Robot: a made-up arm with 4 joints. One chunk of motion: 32 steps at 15 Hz.
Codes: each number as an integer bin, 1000 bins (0 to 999) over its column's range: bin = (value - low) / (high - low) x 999, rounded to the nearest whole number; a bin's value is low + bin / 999 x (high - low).
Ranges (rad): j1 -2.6..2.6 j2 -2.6..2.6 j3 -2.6..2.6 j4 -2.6..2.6
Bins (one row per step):
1: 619 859 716 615
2: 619 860 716 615
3: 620 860 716 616
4: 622 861 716 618
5: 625 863 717 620
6: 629 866 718 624
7: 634 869 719 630
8: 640 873 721 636
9: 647 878 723 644
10: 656 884 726 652
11: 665 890 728 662
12: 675 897 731 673
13: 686 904 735 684
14: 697 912 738 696
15: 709 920 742 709
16: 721 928 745 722
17: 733 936 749 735
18: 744 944 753 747
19: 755 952 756 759
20: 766 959 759 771
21: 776 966 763 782
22: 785 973 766 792
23: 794 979 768 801
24: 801 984 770 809
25: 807 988 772 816
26: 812 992 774 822
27: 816 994 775 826
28: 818 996 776 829
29: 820 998 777 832
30: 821 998 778 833
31: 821 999 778 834
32: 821 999 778 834
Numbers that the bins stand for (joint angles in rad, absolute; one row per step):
1: 0.6220 1.8713 1.1269 0.6012
2: 0.6220 1.8765 1.1269 0.6012
3: 0.6272 1.8765 1.1269 0.6064
4: 0.6376 1.8817 1.1269 0.6168
5: 0.6533 1.8921 1.1321 0.6272
6: 0.6741 1.9077 1.1373 0.6480
7: 0.7001 1.9233 1.1425 0.6793
8: 0.7313 1.9441 1.1530 0.7105
9: 0.7678 1.9702 1.1634 0.7522
10: 0.8146 2.0014 1.1790 0.7938
11: 0.8615 2.0326 1.1894 0.8458
12: 0.9135 2.0691 1.2050 0.9031
13: 0.9708 2.1055 1.2258 0.9604
14: 1.0280 2.1471 1.2414 1.0228
15: 1.0905 2.1888 1.2623 1.0905
16: 1.1530 2.2304 1.2779 1.1582
17: 1.2154 2.2721 1.2987 1.2258
18: 1.2727 2.3137 1.3195 1.2883
19: 1.3299 2.3554 1.3351 1.3508
20: 1.3872 2.3918 1.3508 1.4132
21: 1.4392 2.4282 1.3716 1.4705
22: 1.4861 2.4647 1.3872 1.5225
23: 1.5329 2.4959 1.3976 1.5694
24: 1.5694 2.5219 1.4080 1.6110
25: 1.6006 2.5427 1.4184 1.6474
26: 1.6266 2.5636 1.4288 1.6787
27: 1.6474 2.5740 1.4340 1.6995
28: 1.6579 2.5844 1.4392 1.7151
29: 1.6683 2.5948 1.4444 1.7307
30: 1.6735 2.5948 1.4496 1.7359
31: 1.6735 2.6000 1.4496 1.7411
32: 1.6735 2.6000 1.4496 1.7411

